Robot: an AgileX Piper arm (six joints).
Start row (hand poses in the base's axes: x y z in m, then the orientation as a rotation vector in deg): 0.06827 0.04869 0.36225 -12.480 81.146 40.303
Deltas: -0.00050 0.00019 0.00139 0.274 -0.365 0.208; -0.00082 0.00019 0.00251 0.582 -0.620 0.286; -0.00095 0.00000 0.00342 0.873 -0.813 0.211; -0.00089 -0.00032 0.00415 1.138 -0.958 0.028; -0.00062 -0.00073 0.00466 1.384 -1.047 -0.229; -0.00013 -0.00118 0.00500 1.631 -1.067 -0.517; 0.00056 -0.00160 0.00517 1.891 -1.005 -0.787; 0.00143 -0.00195 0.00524 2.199 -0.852 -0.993; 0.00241 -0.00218 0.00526 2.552 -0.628 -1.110; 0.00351 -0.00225 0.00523 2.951 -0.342 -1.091; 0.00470 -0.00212 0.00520 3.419 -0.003 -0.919; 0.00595 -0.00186 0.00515 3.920 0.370 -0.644; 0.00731 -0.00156 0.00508 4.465 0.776 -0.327; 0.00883 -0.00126 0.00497 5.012 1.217 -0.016; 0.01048 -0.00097 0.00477 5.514 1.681 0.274; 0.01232 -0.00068 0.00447 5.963 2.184 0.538; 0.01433 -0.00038 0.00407 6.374 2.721 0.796; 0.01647 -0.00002 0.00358 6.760 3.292 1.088; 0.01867 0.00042 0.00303 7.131 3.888 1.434
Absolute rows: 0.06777 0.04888 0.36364 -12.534 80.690 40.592; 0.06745 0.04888 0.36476 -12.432 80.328 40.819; 0.06732 0.04869 0.36567 -12.213 80.035 40.921; 0.06738 0.04837 0.36640 -11.922 79.800 40.925; 0.06765 0.04796 0.36691 -11.574 79.627 40.867; 0.06814 0.04751 0.36725 -11.181 79.520 40.797; 0.06883 0.04709 0.36742 -10.764 79.485 40.767; 0.06970 0.04674 0.36749 -10.326 79.515 40.840; 0.07068 0.04651 0.36751 -9.893 79.593 41.030; 0.07178 0.04644 0.36748 -9.501 79.709 41.376; 0.07297 0.04657 0.36745 -9.146 79.844 41.906; 0.07422 0.04683 0.36740 -8.828 79.994 42.550; 0.07558 0.04713 0.36733 -8.493 80.156 43.265; 0.07710 0.04743 0.36722 -8.140 80.348 43.984; 0.07875 0.04772 0.36702 -7.798 80.578 44.660; 0.08059 0.04801 0.36672 -7.464 80.865 45.286; 0.08260 0.04831 0.36632 -7.144 81.199 45.889; 0.08474 0.04867 0.36583 -6.855 81.572 46.510; 0.08694 0.04911 0.36528 -6.607 81.973 47.171
